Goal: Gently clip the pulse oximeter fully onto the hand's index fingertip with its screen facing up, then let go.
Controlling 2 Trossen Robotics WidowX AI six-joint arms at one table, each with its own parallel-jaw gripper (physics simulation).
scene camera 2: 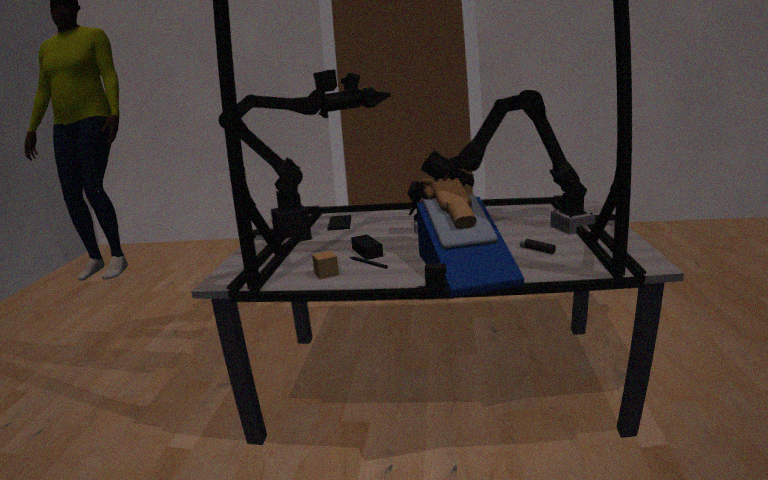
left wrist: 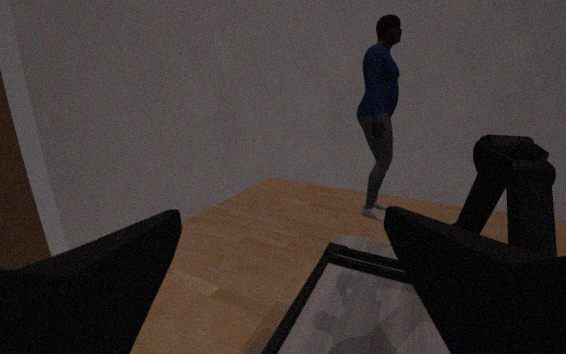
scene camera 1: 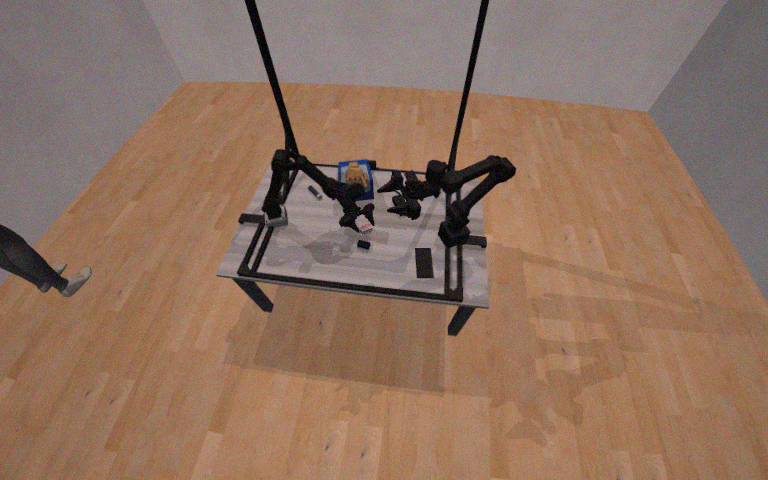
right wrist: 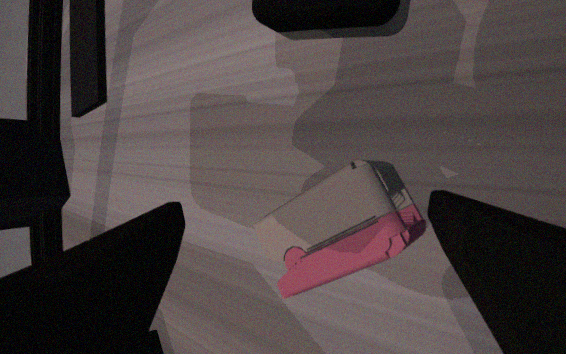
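Where they show: left gripper, fingertip midpoint: [scene camera 2: 384, 94] [left wrist: 284, 218] [scene camera 1: 382, 200]; right gripper, fingertip midpoint: [scene camera 1: 366, 229] [right wrist: 306, 208]; left arm's base, link origin: [scene camera 2: 289, 209] [scene camera 1: 455, 227]; right arm's base, link origin: [scene camera 2: 572, 212] [scene camera 1: 274, 213].
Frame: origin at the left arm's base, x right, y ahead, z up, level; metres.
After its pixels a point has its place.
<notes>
The pulse oximeter [scene camera 1: 365, 226] @(x 0.200, y 0.363, z -0.063 m) [right wrist: 345, 220] @(x 0.195, y 0.377, z -0.064 m), a small clip with a pale half and a pink half side by side, lies on the table. My right gripper [scene camera 1: 362, 220] @(x 0.186, y 0.363, z -0.066 m) [right wrist: 306, 208] @(x 0.186, y 0.363, z -0.066 m) is open above it; in the right wrist view the oximeter shows between the fingers, nearer the finger at the right of the picture. The tan hand [scene camera 1: 355, 174] @(x 0.389, y 0.336, z 0.098 m) [scene camera 2: 453, 200] @(x 0.467, y 0.313, z 0.063 m) rests on a sloped blue stand [scene camera 2: 481, 267] @(x 0.636, y 0.281, z -0.053 m) with a grey pad. The right arm partly hides its fingers, and the index fingertip cannot be made out. My left gripper [scene camera 1: 384, 199] @(x 0.000, y 0.350, z 0.324 m) [scene camera 2: 388, 96] @(x 0.000, y 0.350, z 0.324 m) [left wrist: 284, 218] @(x 0.000, y 0.350, z 0.324 m) is open and empty, high above the table.
A small black block [scene camera 1: 363, 244] @(x 0.108, y 0.406, z -0.064 m) [right wrist: 327, 12] @(x 0.130, y 0.401, z -0.066 m) lies near the oximeter. A flat black slab [scene camera 1: 424, 262] @(x -0.071, y 0.181, z -0.087 m) [scene camera 2: 339, 221] @(x -0.067, y 0.180, z -0.087 m) [right wrist: 89, 60] @(x -0.032, y 0.187, z -0.087 m) lies farther off. A larger black box [scene camera 2: 367, 246] @(x 0.321, y 0.132, z -0.060 m), a wooden cube [scene camera 2: 325, 264] @(x 0.392, y -0.005, z -0.060 m), a pen [scene camera 2: 369, 262] @(x 0.364, y 0.118, z -0.089 m) and a dark cylinder [scene camera 1: 314, 192] @(x 0.520, y 0.537, z -0.071 m) [scene camera 2: 538, 246] @(x 0.542, y 0.526, z -0.078 m) flank the stand.
</notes>
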